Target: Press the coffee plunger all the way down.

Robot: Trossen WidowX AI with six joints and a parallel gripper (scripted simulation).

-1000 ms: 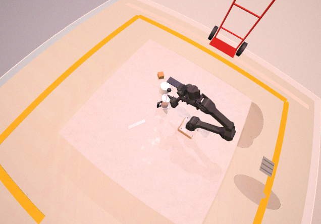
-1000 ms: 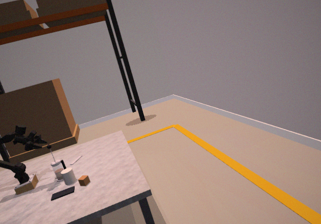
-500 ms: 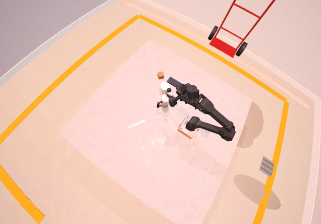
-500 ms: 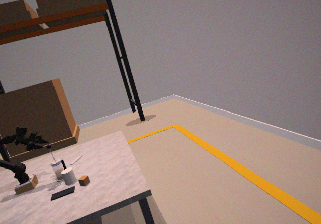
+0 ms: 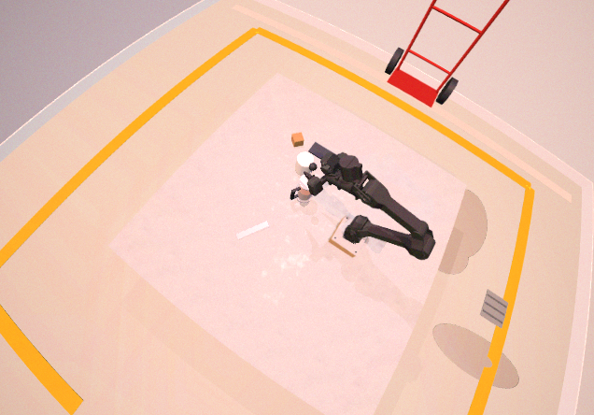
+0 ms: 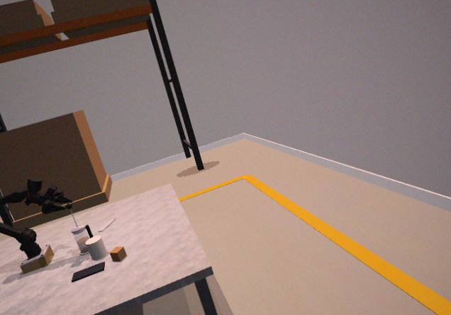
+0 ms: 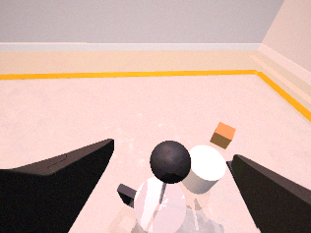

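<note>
Right now my gripper tip is 150 mm above the glass coffee press, 20 mm to the right of it and 10 mm short of it.
</note>
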